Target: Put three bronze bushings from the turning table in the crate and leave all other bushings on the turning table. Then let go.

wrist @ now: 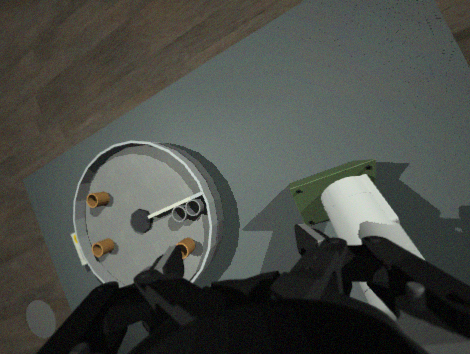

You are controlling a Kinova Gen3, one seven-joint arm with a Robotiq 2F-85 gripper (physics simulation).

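Where they show: gripper, fingertip midpoint: (239,247); arm's base, link origin: (344,192).
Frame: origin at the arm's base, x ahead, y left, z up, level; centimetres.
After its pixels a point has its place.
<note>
The round grey turning table (132,175) @(y -26.4, x 44.4, z -2.8 cm) is at the left of the wrist view, with a raised rim. Three bronze bushings show on it: one bushing (98,200) @(y -24.3, x 54.5, z 0.7 cm) at the upper left, one bushing (103,248) @(y -12.3, x 59.6, z 0.7 cm) at the lower left, and one bushing (187,246) @(y -3.5, x 36.1, z 0.7 cm) at the lower right, partly hidden by the left finger. Two grey bushings, one (179,214) @(y -11.1, x 35.9, z -1.8 cm) and the other (193,208) @(y -10.9, x 32.0, z -2.3 cm), stand close together beside the pale bar (172,206) @(y -13.1, x 34.7, z 0.9 cm). My gripper (239,247) @(y -5.8, x 12.7, z 29.9 cm) is open and empty, its left finger overlapping the turning table's lower right in the view. The crate does not show.
A green plate (311,200) @(y -1.4, x 6.2, z 0.7 cm) with a white cylindrical body (352,205) @(y 0.9, x 1.0, z 7.2 cm) stands right of the turning table, near the right finger. The grey table top (260,115) @(y -24.0, x 7.4, z -8.2 cm) ends at the upper left, with wooden floor (65,75) beyond. A pale round spot (41,318) shows at the lower left.
</note>
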